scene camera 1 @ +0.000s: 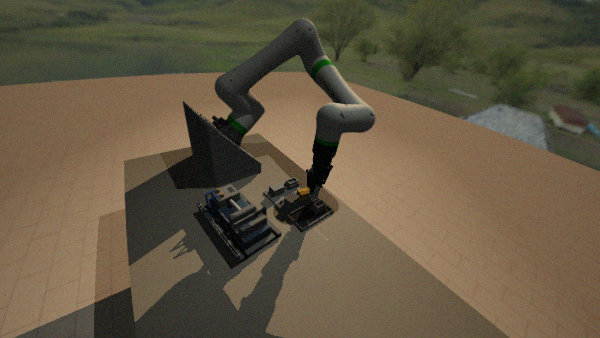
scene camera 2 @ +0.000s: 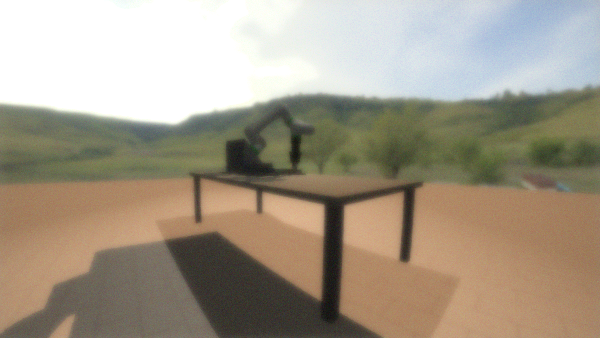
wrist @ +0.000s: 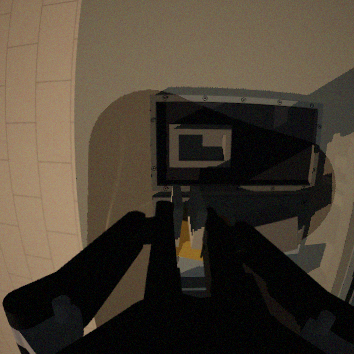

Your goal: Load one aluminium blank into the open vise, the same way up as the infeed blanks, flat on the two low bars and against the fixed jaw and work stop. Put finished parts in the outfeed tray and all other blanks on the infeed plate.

Labels:
The gripper (wrist: 183, 199) grips a brass blank.

